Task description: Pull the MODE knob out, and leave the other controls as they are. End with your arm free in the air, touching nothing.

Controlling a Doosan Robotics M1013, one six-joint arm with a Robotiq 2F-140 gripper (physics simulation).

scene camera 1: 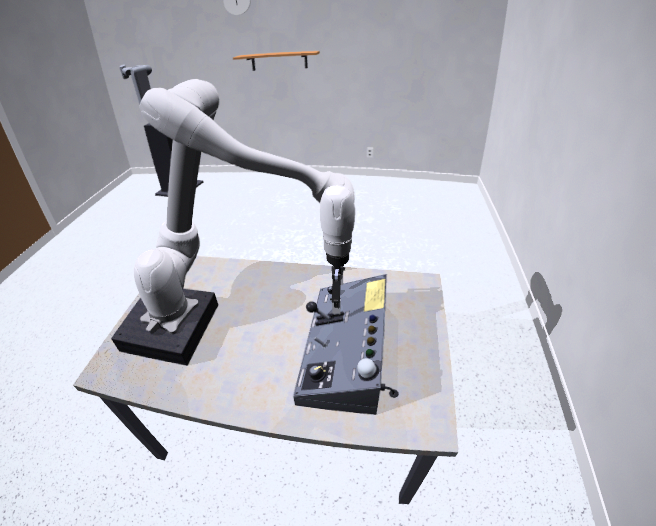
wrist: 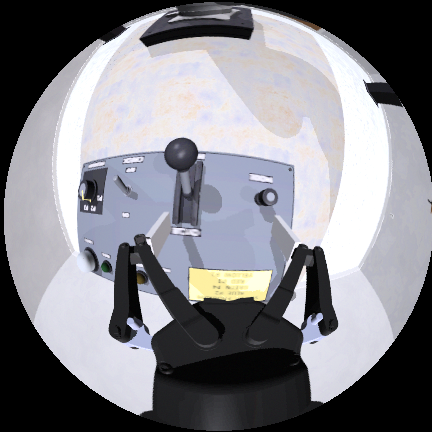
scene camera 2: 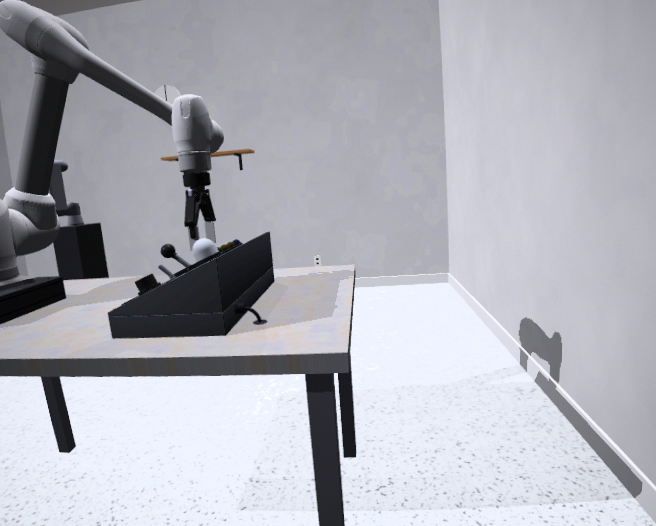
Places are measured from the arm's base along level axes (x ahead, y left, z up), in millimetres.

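Where they show: gripper, fingertip midpoint: (wrist: 221, 222); arm's base, origin of the base link: (scene camera 1: 170, 312).
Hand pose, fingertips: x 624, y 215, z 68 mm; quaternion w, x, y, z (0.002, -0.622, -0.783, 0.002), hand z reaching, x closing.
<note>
Each offset is from my fingertips to the top centre of the thing. "pt": to the spot under its first point. Level surfaces: height alone.
The MODE knob @[56 mm left, 49 mm back, 11 mm down] (wrist: 268, 197) is a small round black knob on a short stem. It stands on the sloped grey-blue control panel (scene camera 1: 343, 356) (scene camera 2: 164, 315) (wrist: 232, 245), towards the right in the wrist view, beside a blurred label. In scene camera 1 it is mostly hidden by the gripper, and it does not show clearly in scene camera 2. My gripper (scene camera 1: 336, 311) (scene camera 2: 202, 235) (wrist: 221, 222) is open and empty, pointing down above the panel. In the wrist view the knob lies ahead of the right fingertip, and the ball lever @[70 mm right, 74 mm back, 21 mm up] (scene camera 1: 311, 306) (scene camera 2: 167, 250) (wrist: 181, 154) lies ahead of the left one.
The panel also bears a toggle switch @[180 mm right, 7 mm back, 17 mm down] (scene camera 1: 321, 341) (wrist: 122, 185), a rotary selector @[297 mm right, 23 mm ahead, 18 mm down] (scene camera 1: 317, 371) (scene camera 2: 146, 283) (wrist: 88, 189), a white dome @[pt 297 mm right, 178 mm ahead, 47 mm up] (scene camera 1: 366, 368) (scene camera 2: 204, 248) (wrist: 86, 261), several coloured buttons and a yellow note @[pt 51 mm left, 124 mm ahead, 6 mm up] (scene camera 1: 375, 294) (wrist: 230, 284). A cable @[pt 245 mm right, 257 mm ahead, 122 mm down] (scene camera 2: 254, 313) leaves the box on the table @[144 mm down] (scene camera 1: 235, 378).
</note>
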